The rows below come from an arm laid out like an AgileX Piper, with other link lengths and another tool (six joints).
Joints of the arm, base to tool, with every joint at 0 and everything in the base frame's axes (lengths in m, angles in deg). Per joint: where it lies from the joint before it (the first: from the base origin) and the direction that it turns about. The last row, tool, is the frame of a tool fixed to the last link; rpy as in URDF.
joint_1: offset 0.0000 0.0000 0.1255 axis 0 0 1
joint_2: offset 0.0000 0.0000 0.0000 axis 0 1 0
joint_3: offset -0.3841 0.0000 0.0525 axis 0 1 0
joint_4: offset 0.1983 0.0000 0.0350 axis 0.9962 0 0.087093
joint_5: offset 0.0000 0.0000 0.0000 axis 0 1 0
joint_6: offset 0.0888 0.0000 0.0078 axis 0.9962 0 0.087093
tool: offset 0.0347 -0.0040 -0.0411 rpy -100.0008 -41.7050 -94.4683
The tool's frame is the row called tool.
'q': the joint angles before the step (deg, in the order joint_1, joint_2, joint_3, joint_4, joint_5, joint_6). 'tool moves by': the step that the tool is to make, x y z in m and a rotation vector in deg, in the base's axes. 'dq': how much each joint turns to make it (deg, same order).
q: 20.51 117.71 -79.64 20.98 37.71 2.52
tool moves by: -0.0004 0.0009 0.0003 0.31 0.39 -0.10
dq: 0.01 0.05 -0.13 0.43 0.36 -0.02
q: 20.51 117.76 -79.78 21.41 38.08 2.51
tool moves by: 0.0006 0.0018 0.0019 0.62 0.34 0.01
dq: 0.00 0.09 -0.66 0.72 0.77 -0.18
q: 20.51 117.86 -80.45 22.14 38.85 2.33
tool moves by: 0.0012 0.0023 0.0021 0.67 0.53 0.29
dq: 0.00 0.25 -1.06 0.80 1.25 -0.34
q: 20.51 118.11 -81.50 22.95 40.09 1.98
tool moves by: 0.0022 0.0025 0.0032 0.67 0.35 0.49
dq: 0.00 0.30 -1.51 0.65 1.52 -0.35
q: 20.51 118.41 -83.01 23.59 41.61 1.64
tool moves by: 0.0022 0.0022 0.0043 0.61 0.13 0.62
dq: 0.00 0.18 -1.62 0.48 1.57 -0.34
